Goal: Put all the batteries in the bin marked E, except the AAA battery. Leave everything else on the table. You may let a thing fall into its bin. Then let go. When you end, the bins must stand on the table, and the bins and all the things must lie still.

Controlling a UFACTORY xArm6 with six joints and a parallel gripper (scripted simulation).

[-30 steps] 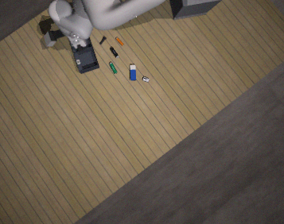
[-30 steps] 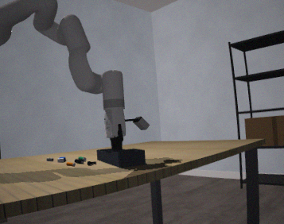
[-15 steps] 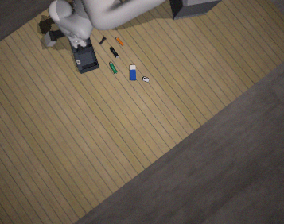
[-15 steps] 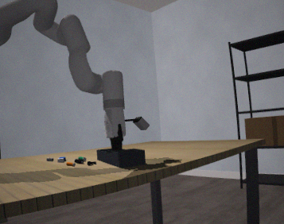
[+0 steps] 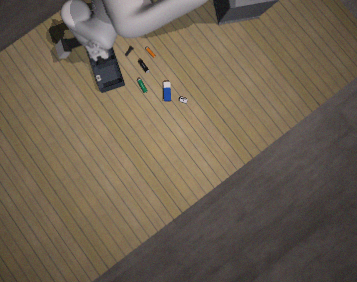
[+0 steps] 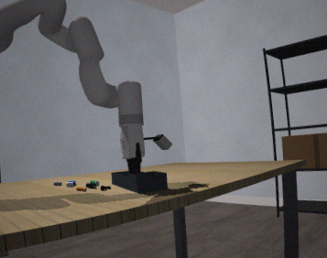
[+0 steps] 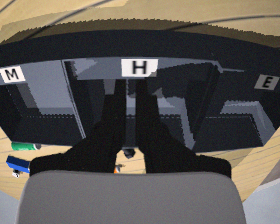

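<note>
My gripper is now 10 mm to the left of the dark bin and 10 mm above it. Round my hand: orange battery 130 mm behind, 100 mm to the left, 30 mm below; green battery 30 mm behind, 170 mm to the left, 30 mm below; black cylindrical battery 80 mm behind, 120 mm to the left, 30 mm below.
</note>
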